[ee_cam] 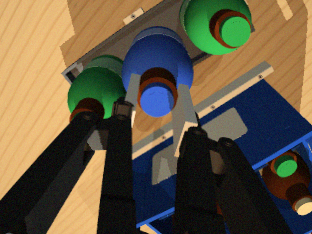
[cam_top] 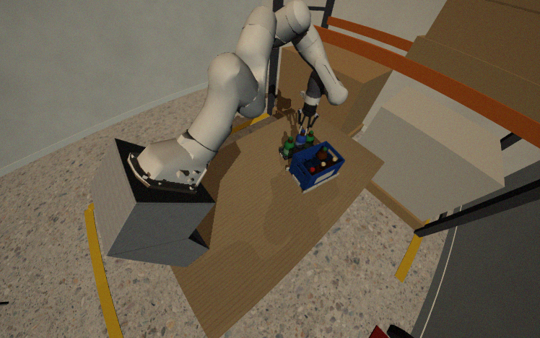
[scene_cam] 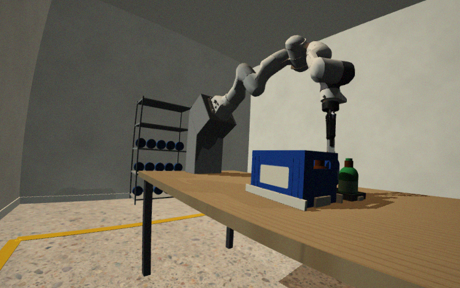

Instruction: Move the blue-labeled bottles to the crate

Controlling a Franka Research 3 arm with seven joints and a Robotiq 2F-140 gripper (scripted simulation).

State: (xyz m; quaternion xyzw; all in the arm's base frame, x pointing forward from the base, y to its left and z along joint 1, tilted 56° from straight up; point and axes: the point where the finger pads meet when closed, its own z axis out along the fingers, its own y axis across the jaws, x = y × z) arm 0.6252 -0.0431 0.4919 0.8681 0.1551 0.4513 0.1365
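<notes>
Right now the blue-labeled bottle is 90 mm below my hand. Also, from my hand: dark tray (200 mm below); crate (120 mm behind, 190 mm to the right, 120 mm below).
</notes>
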